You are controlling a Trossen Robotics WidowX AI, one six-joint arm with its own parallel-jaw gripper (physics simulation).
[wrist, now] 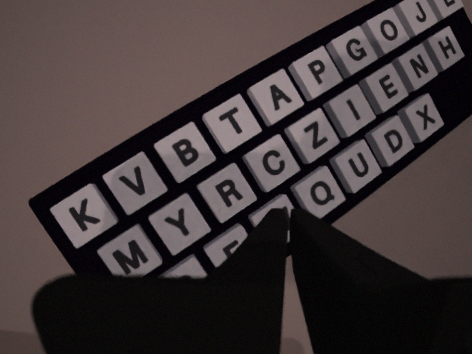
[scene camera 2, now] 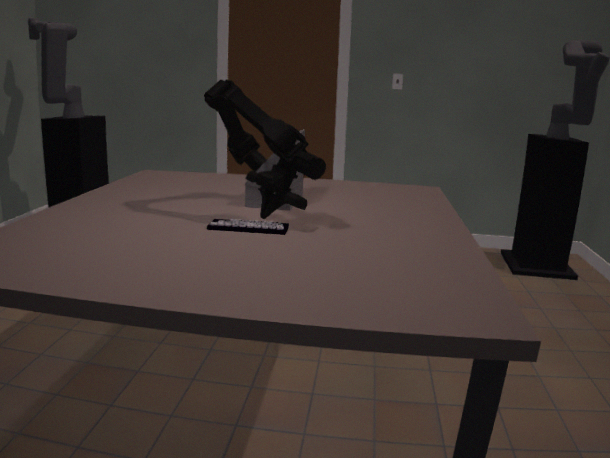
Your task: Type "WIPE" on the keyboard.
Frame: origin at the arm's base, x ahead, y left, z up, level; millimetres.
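Where they show: gripper, fingertip midpoint: [wrist: 285, 221] [scene camera 2: 262, 218]; arm's base, link origin: [scene camera 2: 263, 168].
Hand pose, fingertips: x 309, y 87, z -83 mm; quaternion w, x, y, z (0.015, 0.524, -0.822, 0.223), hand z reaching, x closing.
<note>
Each offset is from my fingertips to the top centre of the thing. Level surfaces: height alone.
A black keyboard [scene camera 2: 212, 228] [wrist: 42, 201] with pale letter keys lies on the table. In the wrist view it runs slantwise, with the I key {dx +22, dy -49, dz -11 mm} [wrist: 351, 111], the P key {dx +41, dy -42, dz -11 mm} [wrist: 316, 72] and the E key {dx +24, dy -69, dz -11 mm} [wrist: 387, 87] in plain sight. The W key {dx -3, dy +0, dz -11 mm} [wrist: 267, 211] is mostly hidden by the fingertips. My gripper [scene camera 2: 264, 215] [wrist: 285, 221] is shut with nothing between its fingers and points down at the keyboard's lower row, over the W key and beside the Q key {dx -1, dy -21, dz -11 mm} [wrist: 321, 192]. I cannot tell whether the tips touch a key.
A grey block [scene camera 2: 254, 196] stands on the table {dz -27 mm} [scene camera 2: 300, 280] behind the keyboard, partly hidden by my arm. Two grey robot arms [scene camera 2: 55, 62] [scene camera 2: 585, 85] stand on black pedestals [scene camera 2: 77, 160] [scene camera 2: 550, 200] beyond the table, at left and right.
</note>
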